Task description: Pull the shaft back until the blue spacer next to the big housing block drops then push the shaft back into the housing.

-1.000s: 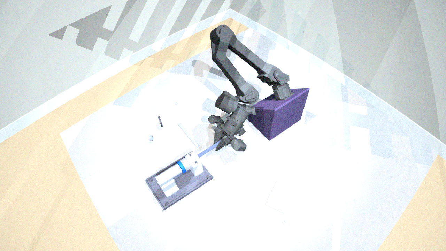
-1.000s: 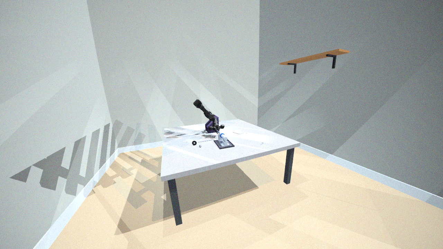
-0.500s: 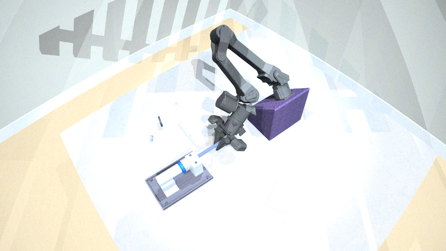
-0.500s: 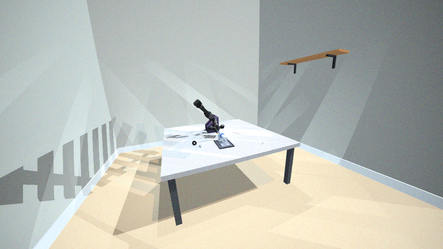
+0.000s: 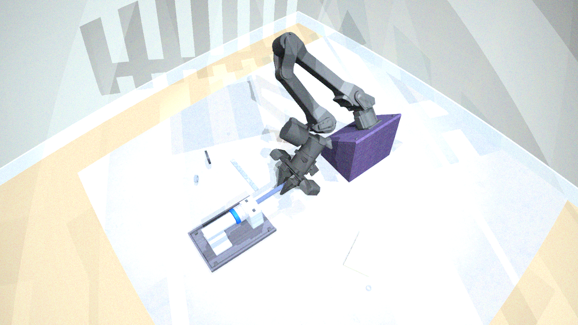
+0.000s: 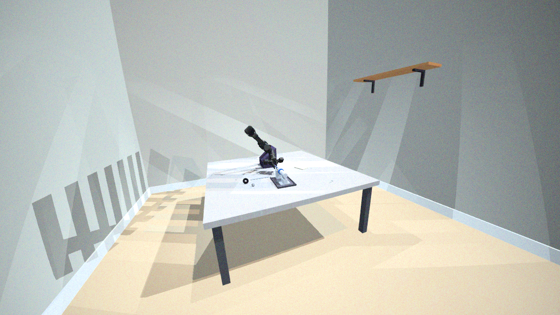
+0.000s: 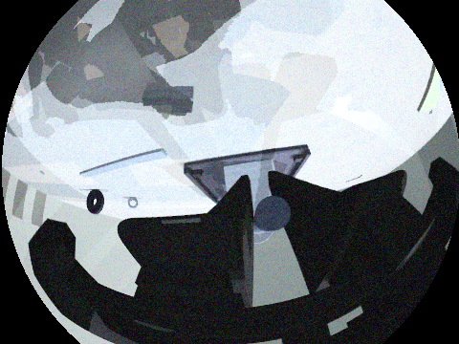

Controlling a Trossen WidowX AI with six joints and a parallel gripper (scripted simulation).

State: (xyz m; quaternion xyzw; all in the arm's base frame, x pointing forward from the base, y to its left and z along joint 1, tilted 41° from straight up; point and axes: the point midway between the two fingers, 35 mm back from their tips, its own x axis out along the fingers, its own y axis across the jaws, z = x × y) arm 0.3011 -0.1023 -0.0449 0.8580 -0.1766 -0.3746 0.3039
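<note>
My gripper tip is now 60 mm short of the shaft and 20 mm below it. Also, from my gripper tip: blue spacer (160 mm ahead, 10 mm to the right, 20 mm above); black ring (80 mm ahead, 290 mm to the right, 30 mm below); thin metal strip (20 mm ahead, 160 mm to the right, 50 mm below).
</note>
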